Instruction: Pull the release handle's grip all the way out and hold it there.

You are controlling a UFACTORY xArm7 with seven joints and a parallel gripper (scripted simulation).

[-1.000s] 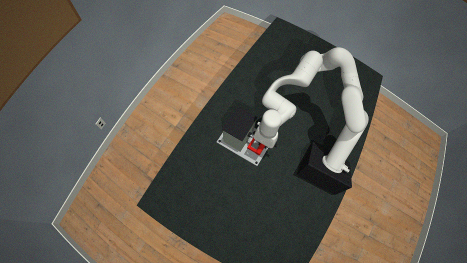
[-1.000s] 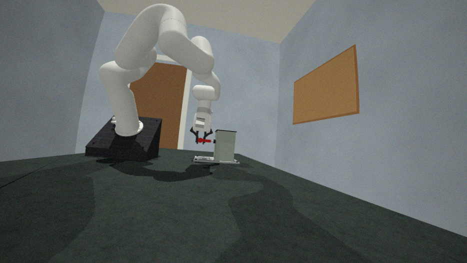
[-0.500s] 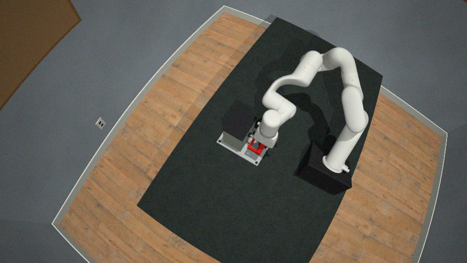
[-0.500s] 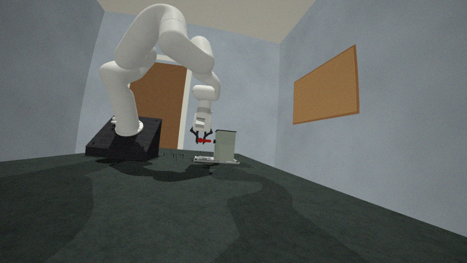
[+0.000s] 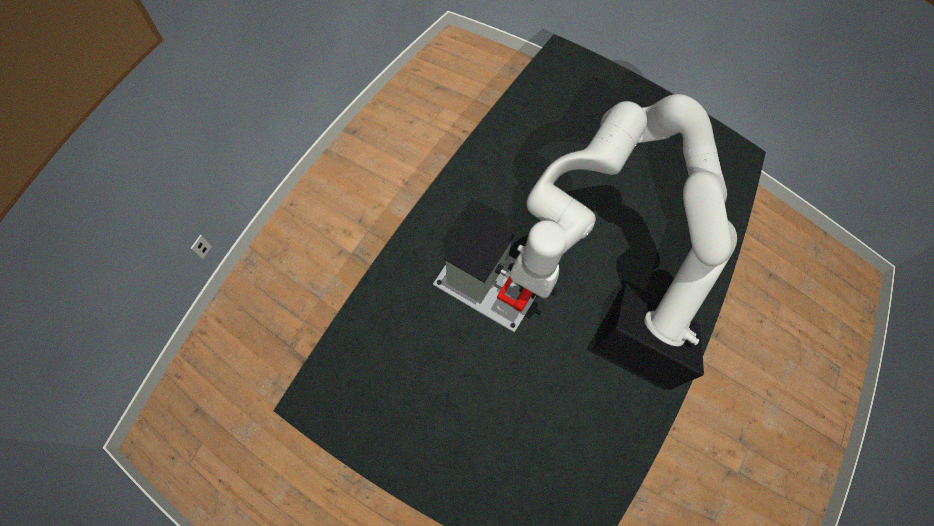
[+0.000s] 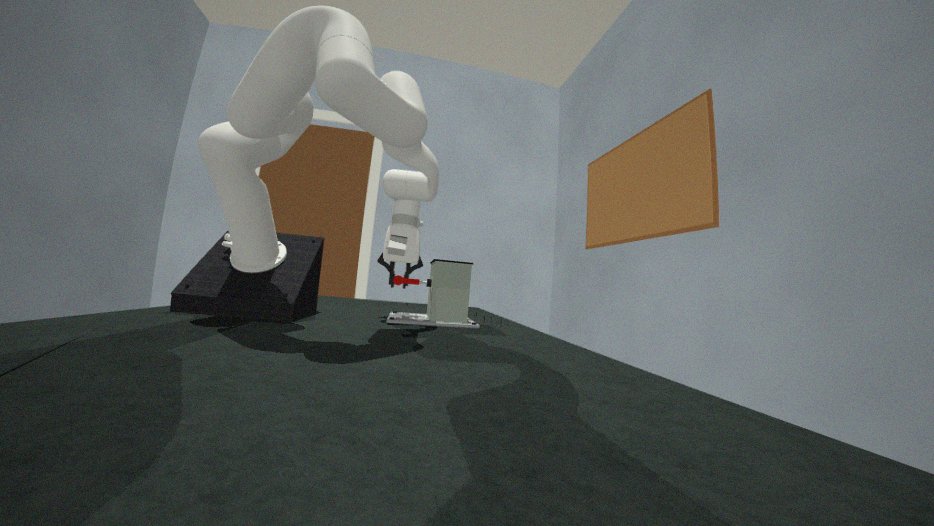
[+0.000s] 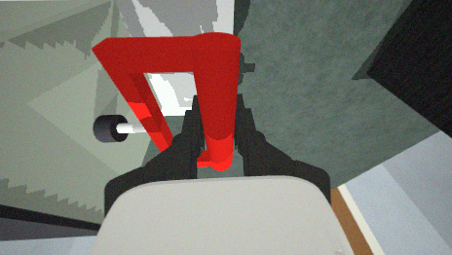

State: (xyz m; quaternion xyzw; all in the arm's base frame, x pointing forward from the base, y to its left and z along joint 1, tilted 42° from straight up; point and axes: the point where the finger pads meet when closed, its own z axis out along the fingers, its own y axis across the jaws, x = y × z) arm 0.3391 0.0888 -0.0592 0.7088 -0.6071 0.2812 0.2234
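The light baseplate lies 100 mm ahead of my hand, 10 mm to the left of it and 100 mm below it.
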